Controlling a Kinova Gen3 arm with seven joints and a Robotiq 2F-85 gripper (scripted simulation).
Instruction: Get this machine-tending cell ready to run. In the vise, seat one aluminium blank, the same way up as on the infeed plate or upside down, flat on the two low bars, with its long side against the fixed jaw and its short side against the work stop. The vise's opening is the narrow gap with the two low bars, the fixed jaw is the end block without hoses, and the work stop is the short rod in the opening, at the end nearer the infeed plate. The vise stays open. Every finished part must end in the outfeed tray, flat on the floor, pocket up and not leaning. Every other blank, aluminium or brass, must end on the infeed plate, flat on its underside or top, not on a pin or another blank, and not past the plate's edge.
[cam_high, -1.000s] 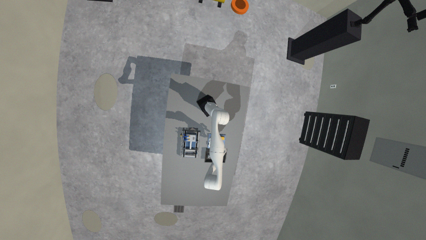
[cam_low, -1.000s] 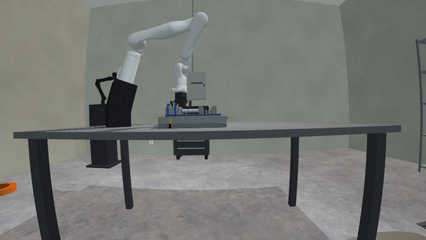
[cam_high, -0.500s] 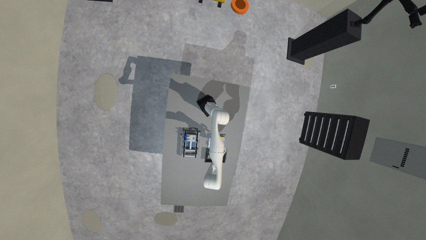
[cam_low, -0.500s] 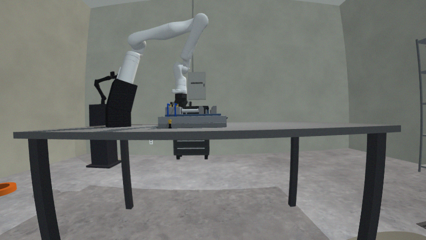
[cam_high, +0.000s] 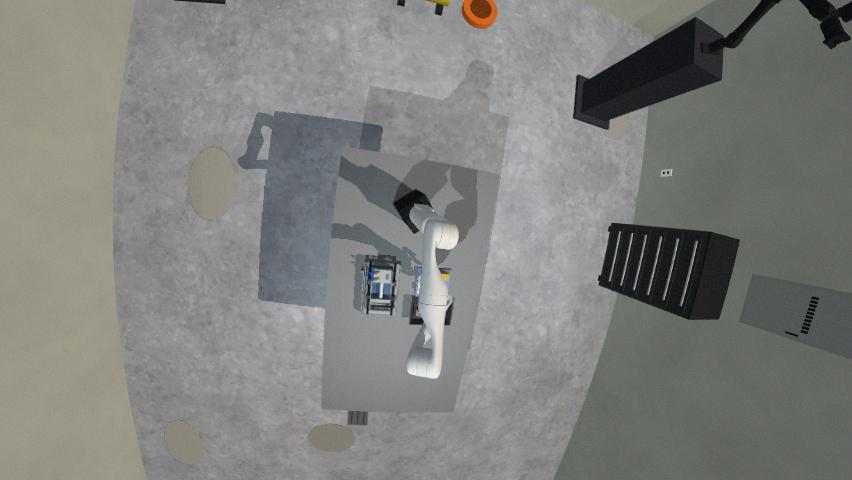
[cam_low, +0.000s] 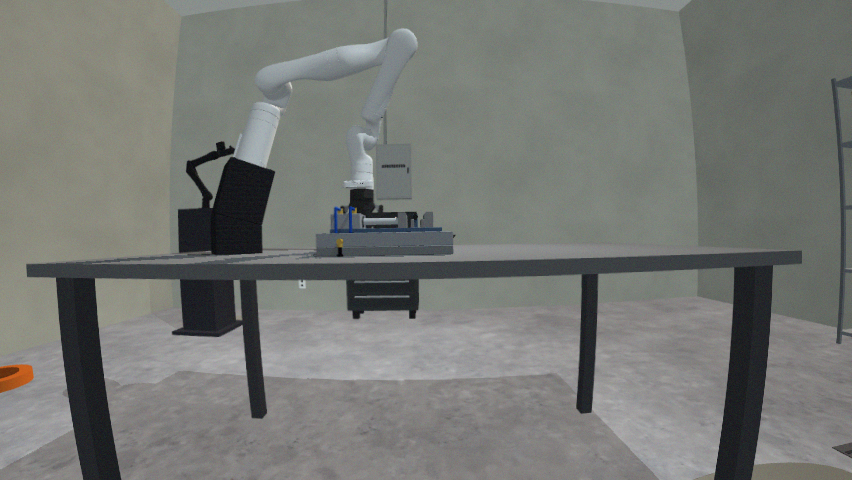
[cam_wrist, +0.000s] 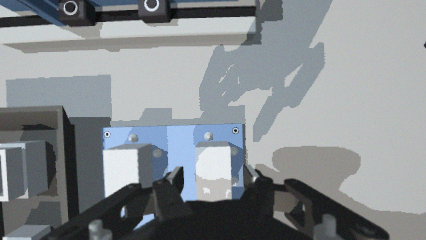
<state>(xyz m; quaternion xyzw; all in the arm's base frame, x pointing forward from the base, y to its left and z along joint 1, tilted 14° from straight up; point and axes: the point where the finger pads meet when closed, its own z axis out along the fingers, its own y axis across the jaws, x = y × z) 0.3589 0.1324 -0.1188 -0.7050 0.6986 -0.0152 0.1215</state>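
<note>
Now: hand 9 cm to the right of the brass blank and 2 cm above it. The rest, counted from my hand: vise 24 cm to the right, 10 cm ahead, 1 cm below; then white rod 24 cm to the right, 9 cm ahead, 3 cm above.
</note>
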